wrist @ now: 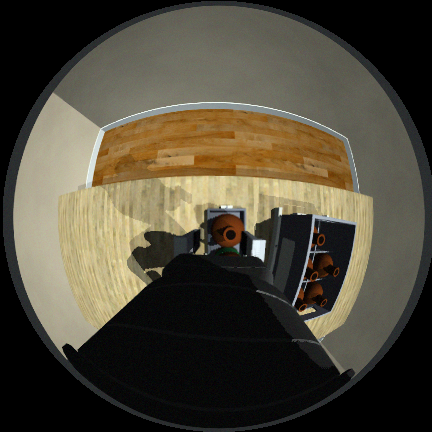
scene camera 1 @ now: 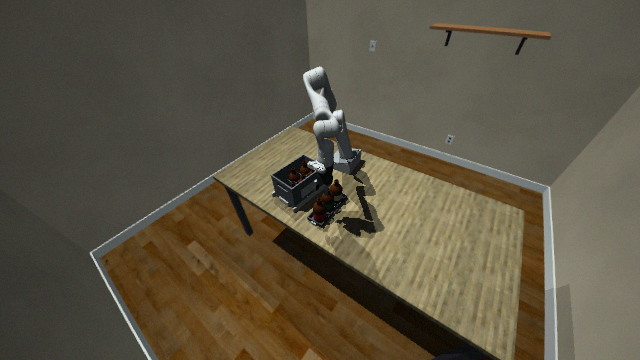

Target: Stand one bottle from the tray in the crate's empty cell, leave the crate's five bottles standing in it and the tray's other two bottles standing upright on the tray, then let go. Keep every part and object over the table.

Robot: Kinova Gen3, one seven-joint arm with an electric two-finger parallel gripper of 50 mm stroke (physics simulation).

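Frame: origin at the arm's base, x back, y left, z down, level; centimetres.
Seen in the pictures: gripper, between the fingertips: (wrist: 220, 238) (scene camera 1: 321, 192); arm's base, origin of its link: (scene camera 1: 346, 155).
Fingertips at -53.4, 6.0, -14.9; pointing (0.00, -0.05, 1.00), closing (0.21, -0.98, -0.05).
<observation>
Pixels of each thing's middle, then the offset from my fingertips to it, as dx, dy, dz. "spot": a spot on its surface instead. Level surfaces: height alone.
- tray, a spot on its surface: (wrist: 207, 226) spot: -0.3, +2.6, +20.2
- red-labelled, middle of its body: (wrist: 226, 229) (scene camera 1: 319, 208) +0.8, -1.9, +14.5
- green-labelled, middle of its body: (wrist: 228, 266) (scene camera 1: 327, 198) +9.7, -0.9, +14.5
- pale-labelled, middle of its body: (scene camera 1: 336, 190) +18.0, +0.9, +14.5
- dark crate, middle of its body: (wrist: 309, 266) (scene camera 1: 299, 180) +15.8, -23.2, +14.0
- wooden table, height of its surface: dz +22.8
My gripper (scene camera 1: 322, 185) (wrist: 220, 238) is open and empty, pointing down low beside the crate, close to the tray's rear bottle. In the wrist view its fingers stand to either side of the tray's line of bottles. The tray (scene camera 1: 314, 222) (wrist: 207, 226) holds three upright brown bottles: red-labelled (scene camera 1: 319, 210) (wrist: 226, 225), green-labelled (scene camera 1: 327, 200) (wrist: 229, 251) and pale-labelled (scene camera 1: 336, 190). The gripper body hides the pale one in the wrist view. The dark crate (scene camera 1: 283, 193) (wrist: 285, 265) holds five brown bottles; its empty cell is at the far right corner in the wrist view.
The crate's high wall stands close beside the right finger in the wrist view. The crate and tray stand on the wooden table (scene camera 1: 450, 240) (wrist: 90, 235), near its front edge in the scene view. The robot's base (scene camera 1: 347, 161) stands behind them.
</observation>
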